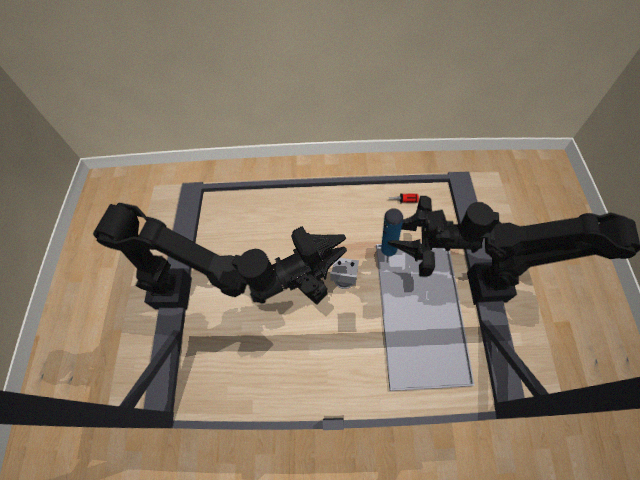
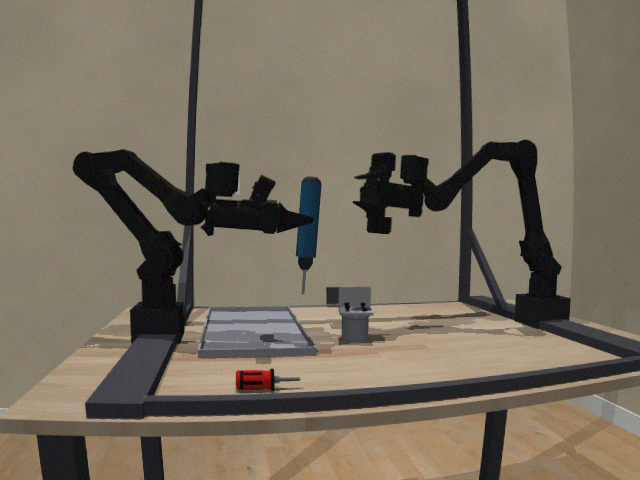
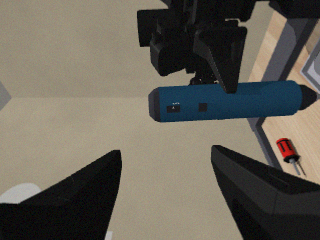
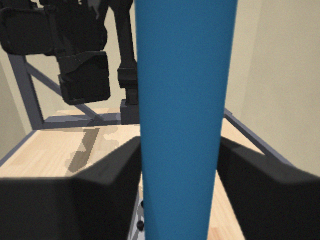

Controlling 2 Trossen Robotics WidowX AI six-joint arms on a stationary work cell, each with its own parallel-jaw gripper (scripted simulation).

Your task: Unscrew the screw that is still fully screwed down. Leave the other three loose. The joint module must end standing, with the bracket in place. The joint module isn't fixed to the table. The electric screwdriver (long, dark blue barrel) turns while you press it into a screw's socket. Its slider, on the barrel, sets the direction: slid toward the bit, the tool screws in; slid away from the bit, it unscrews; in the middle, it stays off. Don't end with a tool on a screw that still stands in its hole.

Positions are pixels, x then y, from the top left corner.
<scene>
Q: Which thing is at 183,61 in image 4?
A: A blue electric screwdriver.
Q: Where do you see a grey joint module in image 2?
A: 354,328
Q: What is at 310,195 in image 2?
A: A blue electric screwdriver.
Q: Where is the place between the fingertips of the right gripper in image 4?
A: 177,143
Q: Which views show the right gripper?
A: Image 1, image 2, image 3 and image 4: all of them.
</scene>
